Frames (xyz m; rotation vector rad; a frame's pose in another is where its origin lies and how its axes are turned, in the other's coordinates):
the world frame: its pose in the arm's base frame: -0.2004 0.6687 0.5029 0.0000 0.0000 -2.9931
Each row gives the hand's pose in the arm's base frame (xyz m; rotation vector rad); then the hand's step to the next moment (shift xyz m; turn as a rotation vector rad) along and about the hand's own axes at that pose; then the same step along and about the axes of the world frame.
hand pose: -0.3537 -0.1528 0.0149 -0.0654 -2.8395 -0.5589
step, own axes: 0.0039 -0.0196 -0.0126 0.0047 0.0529 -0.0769
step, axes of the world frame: 0.0060 0.0223 0.0051 -0.0208 -0.0169 0.0895
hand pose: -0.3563 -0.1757 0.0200 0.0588 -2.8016 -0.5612
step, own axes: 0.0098 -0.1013 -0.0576 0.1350 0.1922 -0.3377
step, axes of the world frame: 0.0119 0.1154 0.0148 0.0250 -0.0435 0.4083
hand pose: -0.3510 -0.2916 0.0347 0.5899 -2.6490 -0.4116
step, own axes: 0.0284 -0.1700 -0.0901 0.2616 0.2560 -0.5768
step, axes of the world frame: -0.0463 0.1870 0.0266 0.0554 0.0016 0.6809
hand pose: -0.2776 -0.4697 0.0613 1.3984 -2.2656 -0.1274
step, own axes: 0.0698 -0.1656 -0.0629 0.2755 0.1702 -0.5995
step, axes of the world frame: -0.1170 0.1478 0.0270 -0.0117 0.0614 0.6785
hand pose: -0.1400 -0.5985 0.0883 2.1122 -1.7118 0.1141
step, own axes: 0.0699 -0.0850 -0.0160 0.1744 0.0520 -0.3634
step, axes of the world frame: -0.0930 0.0594 0.0142 -0.0572 0.0435 0.4000
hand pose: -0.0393 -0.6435 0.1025 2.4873 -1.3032 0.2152
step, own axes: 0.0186 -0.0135 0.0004 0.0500 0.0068 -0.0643
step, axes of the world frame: -0.0204 0.0105 0.0019 -0.0209 0.0229 0.0756
